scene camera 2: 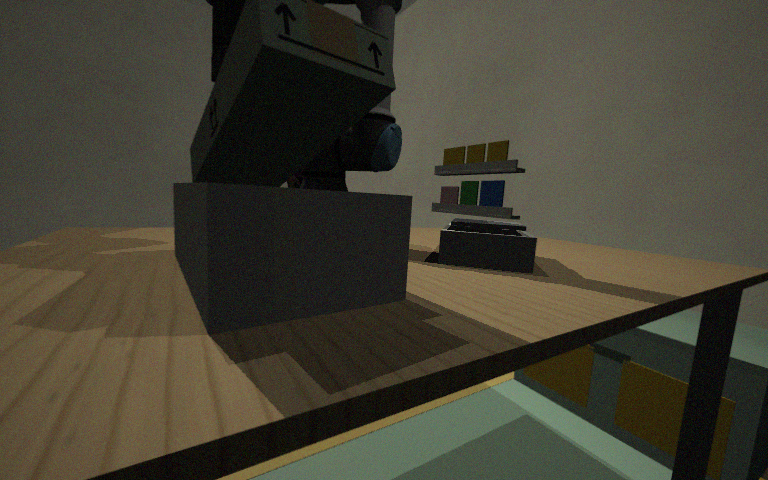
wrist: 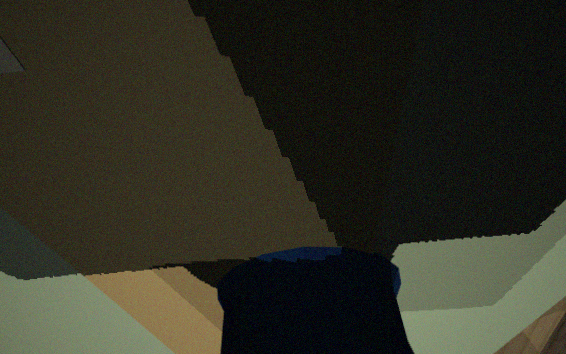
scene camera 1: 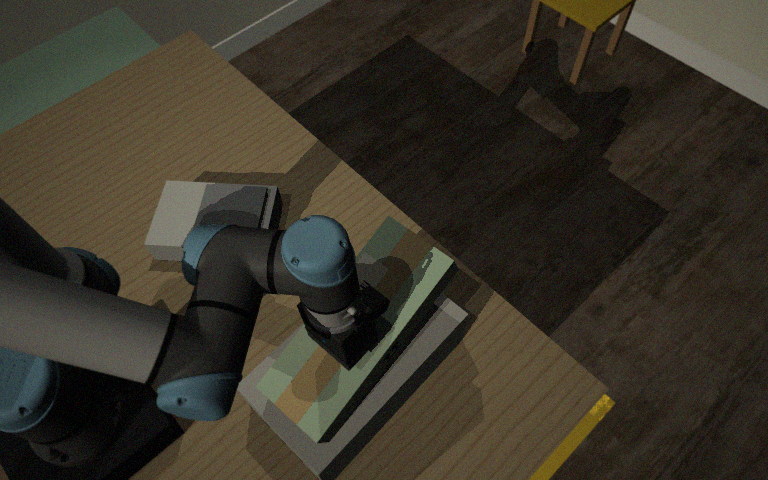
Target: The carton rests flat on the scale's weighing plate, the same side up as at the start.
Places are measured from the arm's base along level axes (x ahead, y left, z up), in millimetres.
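Where they show: hand at its tool point: (wrist: 309, 266); arm's base at its link origin: (scene camera 1: 80, 418).
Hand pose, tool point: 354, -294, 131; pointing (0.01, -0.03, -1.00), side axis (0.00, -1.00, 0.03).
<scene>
Things, the pixels of their centre, and the offset from my tool point, as dx, dy, dz. Level surfaces: height alone.
- carton at the middle of its body: (wrist: 215, 68) (scene camera 2: 270, 125) (scene camera 1: 359, 326) +43, +15, -8
- grey block at the middle of its body: (scene camera 2: 269, 231) (scene camera 1: 357, 361) +30, +19, -147
- scale at the middle of its body: (scene camera 1: 215, 220) (scene camera 2: 484, 239) +61, +463, -167
- wooden table at its surface level: dz -206
The carton (scene camera 1: 317, 420) (scene camera 2: 294, 113) (wrist: 450, 280) is pale green with an orange tape stripe. It is steeply tilted above the grey block (scene camera 1: 393, 382) (scene camera 2: 305, 254), its end nearest scene camera 2 raised, its low end at or close to the block's top. Arrows on its end face point up. My suction gripper (wrist: 310, 295) is on the carton's top face and holds it; the cup's contact is partly in shadow, and the carton hides the cup in scene camera 2. The scale (scene camera 1: 175, 212) (scene camera 2: 487, 253), with its dark weighing plate (scene camera 1: 240, 198), stands apart on the table, partly behind my arm.
The wooden table (scene camera 1: 113, 130) (scene camera 2: 50, 362) carries the block and scale. A yellow strip (scene camera 1: 566, 444) lies at its edge. Wall shelves (scene camera 2: 478, 168) with small coloured boxes show behind the scale. A yellow stool (scene camera 1: 594, 11) stands on the floor.
</scene>
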